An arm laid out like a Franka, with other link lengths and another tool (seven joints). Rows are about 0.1 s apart.
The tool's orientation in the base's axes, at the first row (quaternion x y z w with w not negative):
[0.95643 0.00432 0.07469 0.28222]
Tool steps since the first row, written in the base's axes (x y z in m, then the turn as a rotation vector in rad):
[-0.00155 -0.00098 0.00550 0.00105 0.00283 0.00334]
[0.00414 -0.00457 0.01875 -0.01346 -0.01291 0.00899]
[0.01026 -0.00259 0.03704 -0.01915 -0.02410 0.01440]
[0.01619 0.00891 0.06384 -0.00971 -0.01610 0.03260]
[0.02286 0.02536 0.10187 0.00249 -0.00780 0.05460]
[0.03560 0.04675 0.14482 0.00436 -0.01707 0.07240]
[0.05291 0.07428 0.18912 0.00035 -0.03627 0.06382]
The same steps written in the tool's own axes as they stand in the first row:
[-0.00081 0.00385 -0.00426 0.00165 -0.00061 -0.00414]
[0.00650 0.01384 -0.01249 -0.01270 0.01617 -0.00245]
[0.01522 0.02185 -0.02784 -0.01813 0.02869 -0.00173]
[0.02542 0.02647 -0.05541 -0.00583 0.03148 -0.01977]
[0.03819 0.03297 -0.09486 0.00974 0.03598 -0.04073]
[0.05790 0.03777 -0.14017 0.01362 0.05333 -0.05022]
[0.08262 0.03798 -0.18925 0.00748 0.06497 -0.03333]

